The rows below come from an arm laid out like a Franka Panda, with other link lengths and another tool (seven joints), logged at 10 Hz.
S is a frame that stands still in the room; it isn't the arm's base.
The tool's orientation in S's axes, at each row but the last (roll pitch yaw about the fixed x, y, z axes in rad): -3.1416 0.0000 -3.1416; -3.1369 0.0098 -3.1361; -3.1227 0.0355 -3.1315; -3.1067 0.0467 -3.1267
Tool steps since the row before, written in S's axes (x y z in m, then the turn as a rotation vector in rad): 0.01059 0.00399 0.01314 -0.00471 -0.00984 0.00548; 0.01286 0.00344 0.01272 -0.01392 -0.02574 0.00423; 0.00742 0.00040 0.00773 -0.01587 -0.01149 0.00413; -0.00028 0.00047 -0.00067 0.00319 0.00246 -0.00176
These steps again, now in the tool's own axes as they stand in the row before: -0.01059 0.00399 -0.01314 0.00471 -0.00984 -0.00548; -0.01300 0.00331 -0.01261 0.01402 -0.02568 -0.00425; -0.00769 0.00018 -0.00747 0.01583 -0.01142 -0.00448; 0.00030 0.00050 0.00064 -0.00314 0.00248 0.00182
